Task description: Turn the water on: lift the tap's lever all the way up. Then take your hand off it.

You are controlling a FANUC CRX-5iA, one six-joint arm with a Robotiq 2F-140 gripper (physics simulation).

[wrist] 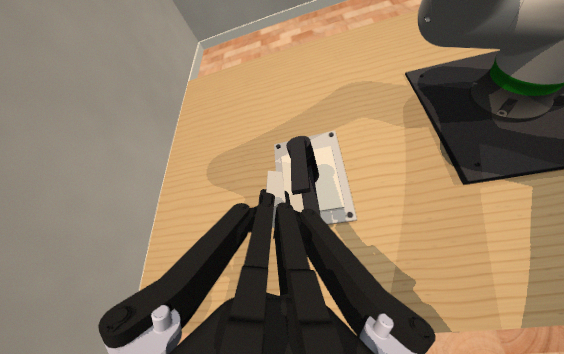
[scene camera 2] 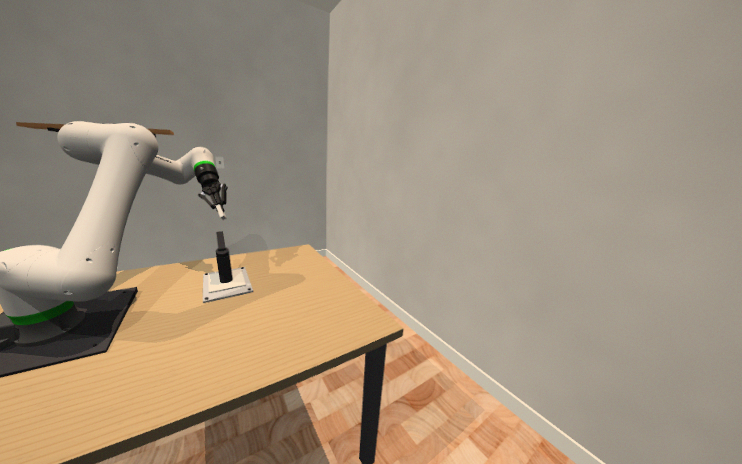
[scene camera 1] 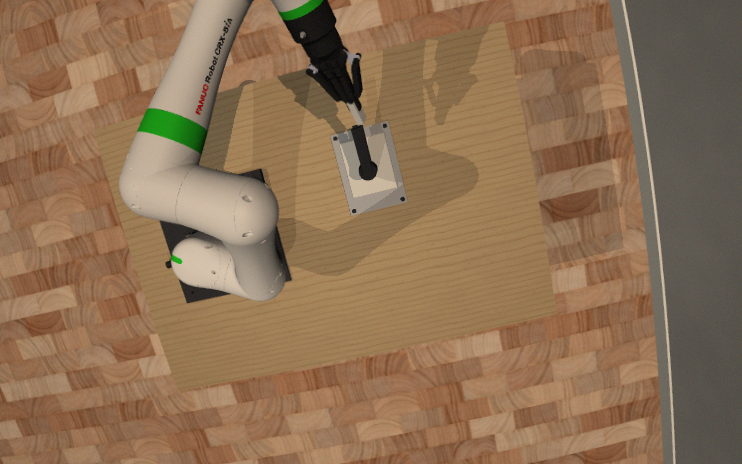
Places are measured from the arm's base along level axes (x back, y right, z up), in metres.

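Pixels of known places: gripper, between the fingertips: (wrist: 273,182) (scene camera 2: 223,217) (scene camera 1: 362,120); arm's base, origin of its link: (wrist: 506,97) (scene camera 2: 52,328).
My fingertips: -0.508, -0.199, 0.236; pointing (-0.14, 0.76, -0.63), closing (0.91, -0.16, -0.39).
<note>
For each thing: its top centre in the pictures, then the offset to it from my fingertips, as dx, dy, dz. "spot": a spot on its surface instead. Level surfaces: height alone.
- pale base plate, centre of its top: (wrist: 309,175) (scene camera 1: 369,169) (scene camera 2: 226,280) +0.026, +0.117, -0.238
- black column, a spot on its surface: (scene camera 2: 224,268) spot: +0.028, +0.141, -0.172
- spout, centre of its top: (wrist: 307,188) (scene camera 1: 361,144) +0.023, +0.047, -0.151
- wooden table, height of its surface: dz -0.250
The tap stands upright on a pale base plate (scene camera 1: 377,201) (scene camera 2: 229,293) (wrist: 341,180), with a black column (scene camera 2: 224,268). Its black lever (scene camera 1: 361,143) (scene camera 2: 220,240) (wrist: 300,167) slants steeply upward from the column's top in scene camera 2. In the wrist view a second black bar, the spout (wrist: 311,200), shows below the lever and partly behind the fingers. My gripper (scene camera 1: 358,113) (scene camera 2: 221,212) (wrist: 273,182) is shut and empty. Its light fingertips point down above the lever's end, with a visible gap between them in scene camera 2; they do not touch.
The tap is on a wooden table (scene camera 1: 465,262) (scene camera 2: 218,355) (wrist: 225,100). The arm's dark mounting plate (scene camera 2: 117,328) (wrist: 450,135) lies beside it. A brown board (scene camera 2: 35,126) shows behind the arm's elbow. Grey walls (scene camera 2: 519,164) (wrist: 75,125) stand beyond the table.
</note>
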